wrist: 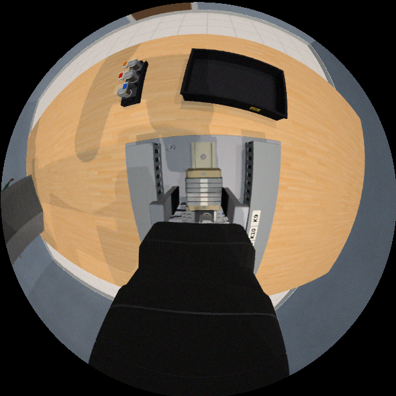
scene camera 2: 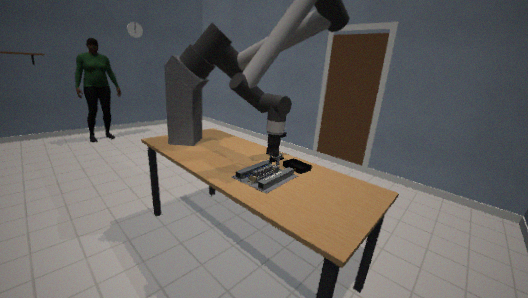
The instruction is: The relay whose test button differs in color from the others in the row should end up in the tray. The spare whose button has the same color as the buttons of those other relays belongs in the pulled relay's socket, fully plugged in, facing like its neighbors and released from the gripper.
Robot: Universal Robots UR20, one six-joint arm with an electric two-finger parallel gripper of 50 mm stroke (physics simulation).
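Where they show: gripper, fingertip midpoint: [scene camera 2: 273, 163]; arm's base, link origin: [scene camera 2: 192, 68].
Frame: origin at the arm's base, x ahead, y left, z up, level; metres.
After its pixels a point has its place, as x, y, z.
Note:
My gripper [scene camera 2: 275, 161] @(0.868, 0.030, -0.538) [wrist: 199, 195] is open, low over the relay row between two grey ducts. Part of one relay [wrist: 205, 217] shows between and behind the fingers; most of the row and all its test buttons are hidden by the gripper body in the wrist view. Three spare relays stand in a black holder [wrist: 142, 84] at the upper left of the wrist view: one with an orange button [wrist: 125, 64], one with a red button [wrist: 120, 75] and one with a blue button [wrist: 124, 86]. The black tray [scene camera 2: 304, 167] @(0.956, 0.263, -0.596) [wrist: 235, 82] shows no relay inside in the wrist view.
Grey slotted ducts [wrist: 142, 172] [wrist: 265, 172] stand on both sides of the fingers; the right one carries labels K9 and K10. Grey terminal blocks [wrist: 203, 189] sit on the rail [wrist: 196, 151] ahead of the fingers. A person [scene camera 2: 95, 75] stands beyond the table [scene camera 2: 320, 210] @(1.296, -0.131, -0.600).

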